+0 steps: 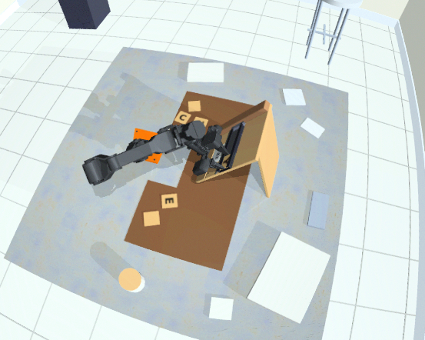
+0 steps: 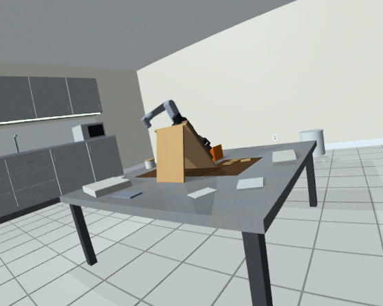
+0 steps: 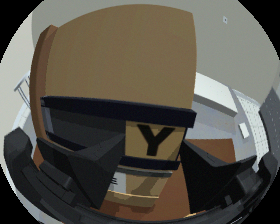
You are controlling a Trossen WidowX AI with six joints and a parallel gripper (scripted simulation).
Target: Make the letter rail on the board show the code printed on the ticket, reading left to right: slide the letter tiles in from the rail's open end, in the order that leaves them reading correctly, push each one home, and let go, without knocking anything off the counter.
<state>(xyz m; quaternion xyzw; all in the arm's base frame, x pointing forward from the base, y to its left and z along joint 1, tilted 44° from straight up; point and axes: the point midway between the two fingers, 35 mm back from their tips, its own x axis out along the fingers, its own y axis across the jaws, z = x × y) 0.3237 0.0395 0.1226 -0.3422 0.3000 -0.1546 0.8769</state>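
Right now my gripper tip is 8 cm above the white ticket, 7 cm to the right of it and 4 cm past it. From my gripper tip the other things lie so: grey card (39 cm ahead, 16 cm below, 4 cm to the right); then white box (33 cm to the right, 31 cm ahead, 15 cm below); then brown mat (17 cm below, 14 cm behind, 5 cm to the left).
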